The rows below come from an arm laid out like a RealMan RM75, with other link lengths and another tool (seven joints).
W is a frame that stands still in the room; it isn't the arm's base.
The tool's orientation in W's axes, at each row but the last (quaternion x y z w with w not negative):
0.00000 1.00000 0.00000 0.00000
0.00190 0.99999 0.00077 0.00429
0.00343 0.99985 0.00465 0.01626
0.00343 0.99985 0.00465 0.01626
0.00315 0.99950 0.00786 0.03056
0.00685 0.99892 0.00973 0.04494
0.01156 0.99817 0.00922 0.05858
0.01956 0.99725 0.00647 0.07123
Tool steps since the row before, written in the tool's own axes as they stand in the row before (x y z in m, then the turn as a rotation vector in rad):
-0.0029 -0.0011 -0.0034 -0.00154 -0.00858 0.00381
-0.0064 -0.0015 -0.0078 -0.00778 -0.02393 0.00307
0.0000 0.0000 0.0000 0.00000 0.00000 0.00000
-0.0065 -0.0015 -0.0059 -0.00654 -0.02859 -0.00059
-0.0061 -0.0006 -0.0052 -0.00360 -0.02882 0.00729
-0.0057 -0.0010 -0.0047 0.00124 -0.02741 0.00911
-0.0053 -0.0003 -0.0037 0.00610 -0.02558 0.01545
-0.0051 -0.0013 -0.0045 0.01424 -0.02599 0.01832
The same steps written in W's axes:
0.0029 -0.0011 0.0034 0.00154 -0.00858 -0.00381
0.0063 -0.0015 0.0079 0.00772 -0.02395 -0.00304
0.0000 0.0000 0.0000 0.00000 0.00000 0.00000
0.0063 -0.0016 0.0061 0.00633 -0.02864 0.00053
0.0058 -0.0007 0.0056 0.00387 -0.02873 -0.00751
0.0052 -0.0012 0.0052 -0.00077 -0.02721 -0.00973
0.0048 -0.0005 0.0043 -0.00481 -0.02516 -0.01656
0.0044 -0.0015 0.0052 -0.01247 -0.02521 -0.02056

